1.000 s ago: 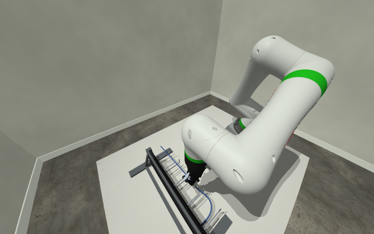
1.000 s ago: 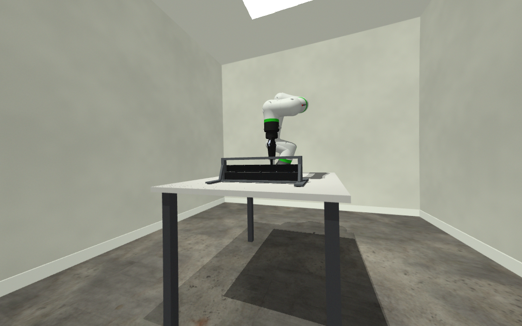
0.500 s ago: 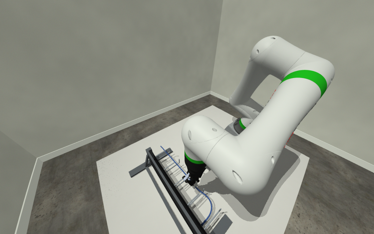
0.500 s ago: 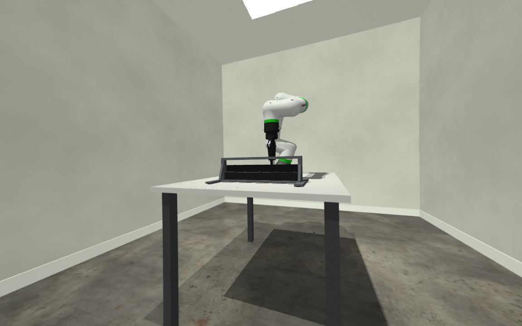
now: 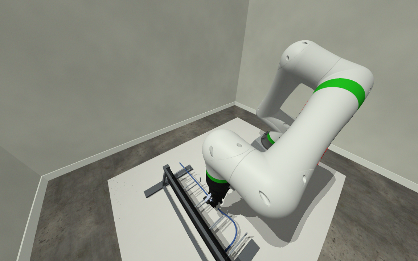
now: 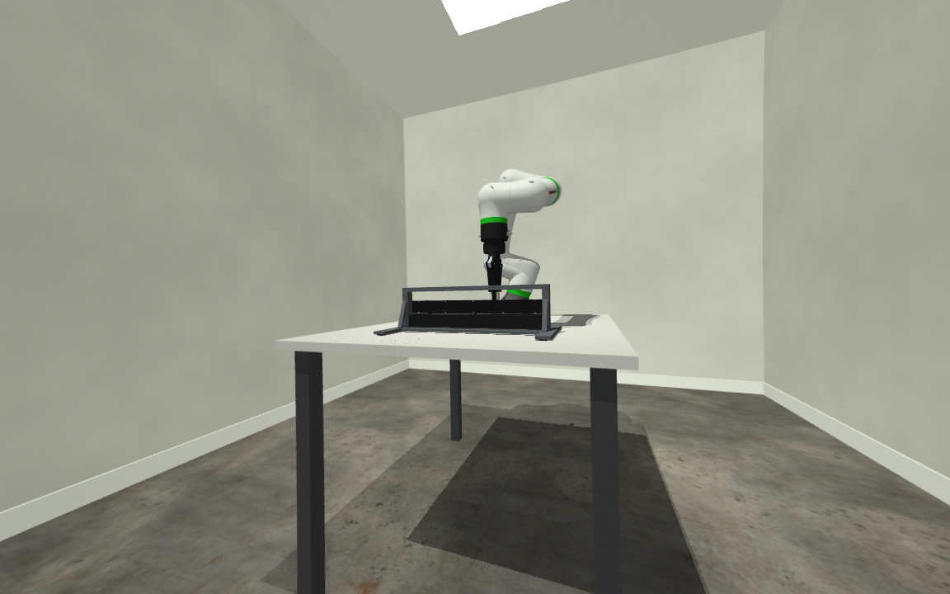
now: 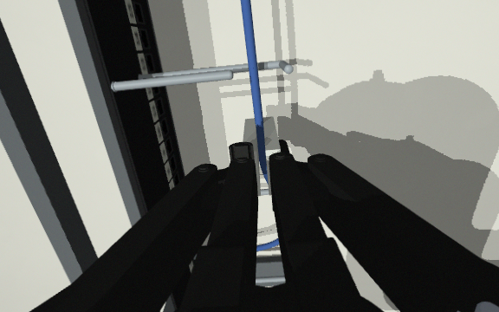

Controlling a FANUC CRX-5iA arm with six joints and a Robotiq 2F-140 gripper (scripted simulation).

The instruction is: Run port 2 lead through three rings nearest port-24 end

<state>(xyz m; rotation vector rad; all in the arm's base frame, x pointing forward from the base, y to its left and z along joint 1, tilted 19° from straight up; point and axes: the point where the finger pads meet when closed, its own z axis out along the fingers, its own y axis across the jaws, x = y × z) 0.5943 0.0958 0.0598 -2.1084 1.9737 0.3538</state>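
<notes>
The rack is 10 cm ahead of my hand, 4 cm to the right of it and 2 cm below it.
</notes>
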